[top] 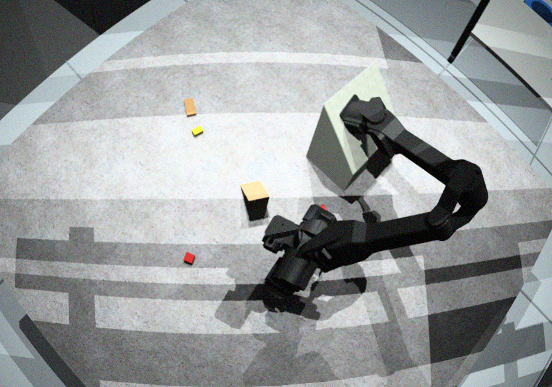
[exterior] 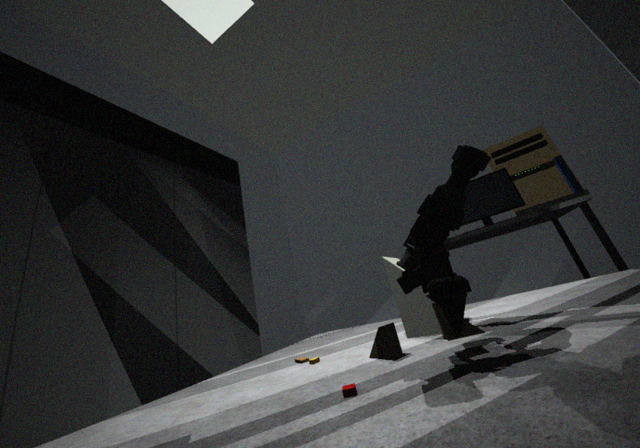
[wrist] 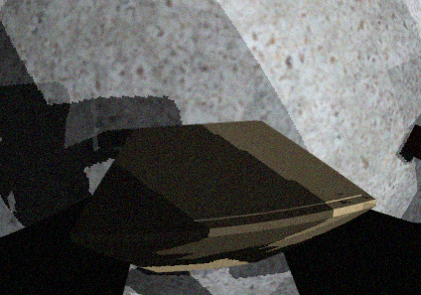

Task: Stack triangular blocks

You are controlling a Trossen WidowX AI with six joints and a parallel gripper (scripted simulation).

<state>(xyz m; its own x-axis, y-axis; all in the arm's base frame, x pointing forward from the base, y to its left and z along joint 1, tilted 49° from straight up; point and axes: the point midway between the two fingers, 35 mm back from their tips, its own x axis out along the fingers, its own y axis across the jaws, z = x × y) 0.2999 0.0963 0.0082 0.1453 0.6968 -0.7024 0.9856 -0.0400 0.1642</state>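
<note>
My gripper tip is 140 mm past the red cube, 20 mm to the left of it and 30 mm above it. The rest, counted from my gripper tip: yellow block (120 mm behind, 360 mm to the right, 30 mm below).
</note>
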